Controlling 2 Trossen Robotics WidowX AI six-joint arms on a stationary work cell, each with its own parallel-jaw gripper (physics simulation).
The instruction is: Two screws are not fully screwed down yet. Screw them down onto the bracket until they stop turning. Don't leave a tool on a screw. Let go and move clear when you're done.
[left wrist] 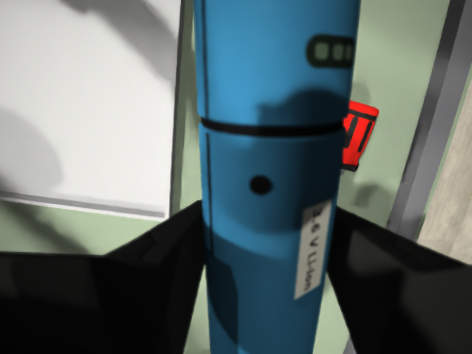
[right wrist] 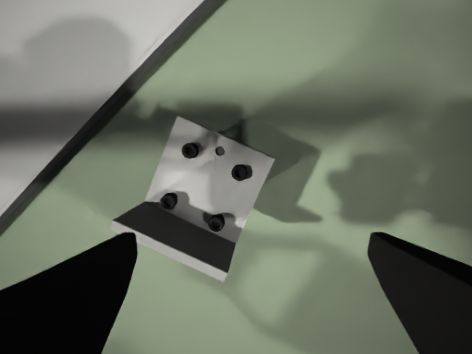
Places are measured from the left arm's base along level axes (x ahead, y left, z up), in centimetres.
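Where they show: left gripper, fingertip midpoint: (left wrist: 262,212); right gripper, fingertip midpoint: (right wrist: 254,243).
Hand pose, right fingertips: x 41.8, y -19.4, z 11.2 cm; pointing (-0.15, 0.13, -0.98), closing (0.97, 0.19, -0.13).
After its pixels a point has its place.
A blue electric screwdriver (left wrist: 272,165) @[x 30.6, y 10.3, z 16.6 cm] with a "3.6 V Li-Ion" label runs upright through the left wrist view; its tip is out of view. My left gripper (left wrist: 262,212) @[x 33.3, y 9.0, z 12.9 cm] is shut on its body, one finger against each side, and holds it above the green surface. A pale metal bracket (right wrist: 202,177) @[x 37.9, y -19.1, z 2.5 cm] with a dark-faced flange lies in the right wrist view. It bears several black screws, at upper left (right wrist: 190,150) @[x 36.8, y -17.5, z 2.8 cm], right (right wrist: 241,172) @[x 40.4, y -18.2, z 2.8 cm], lower left (right wrist: 169,200) @[x 36.1, y -21.0, z 3.3 cm] and lower right (right wrist: 216,222) @[x 39.5, y -21.7, z 3.3 cm]; how far each is down I cannot tell. My right gripper (right wrist: 254,243) @[x 41.8, y -19.4, z 11.3 cm] is open and empty above the bracket's flange side.
A red tool handle (left wrist: 361,132) @[x 37.5, y 17.2, z -1.1 cm] lies on the green surface, partly hidden behind the screwdriver. A white panel with a dark edge (left wrist: 85,100) @[x 23.4, y -2.9, z -3.7 cm] (right wrist: 50,30) @[x 20.7, y -10.3, z -3.7 cm] is at the left of both views. A grey rail (left wrist: 430,120) @[x 39.9, y 23.4, z -2.3 cm] runs along the right in the left wrist view.
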